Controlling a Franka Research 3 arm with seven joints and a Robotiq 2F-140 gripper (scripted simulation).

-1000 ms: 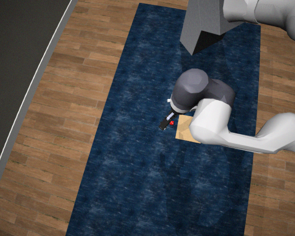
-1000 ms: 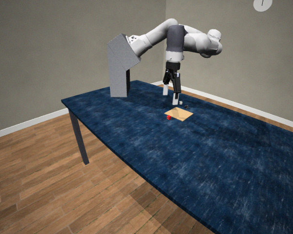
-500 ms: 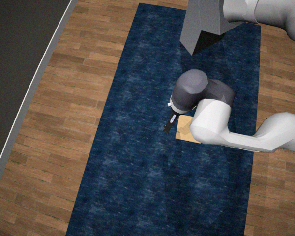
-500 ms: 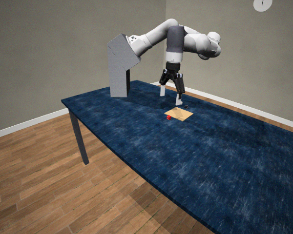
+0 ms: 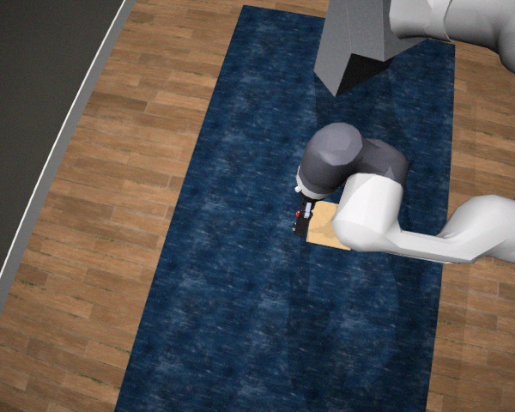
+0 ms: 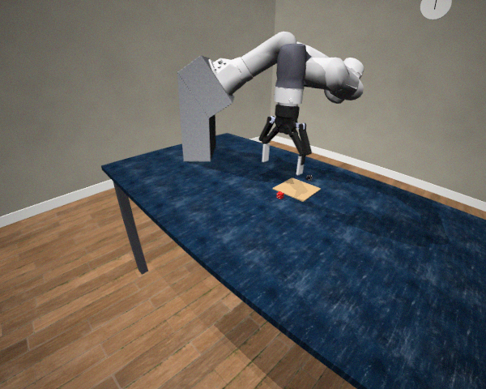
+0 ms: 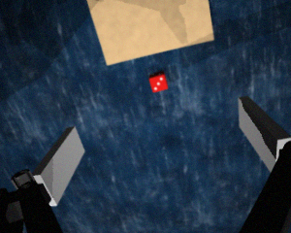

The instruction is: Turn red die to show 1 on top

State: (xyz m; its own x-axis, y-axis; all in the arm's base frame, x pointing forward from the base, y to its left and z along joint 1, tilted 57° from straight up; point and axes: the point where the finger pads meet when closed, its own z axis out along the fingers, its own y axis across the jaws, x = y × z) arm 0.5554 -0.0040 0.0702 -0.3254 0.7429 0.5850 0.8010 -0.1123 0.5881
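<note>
Right now my hand is 10 mm to the right of the red die and 120 mm above it. Round my hand: white die 170 mm behind, 210 mm to the left, 120 mm below; black die 90 mm behind, 210 mm to the left, 120 mm below; tan mat 40 mm behind, 110 mm to the left, 130 mm below.
</note>
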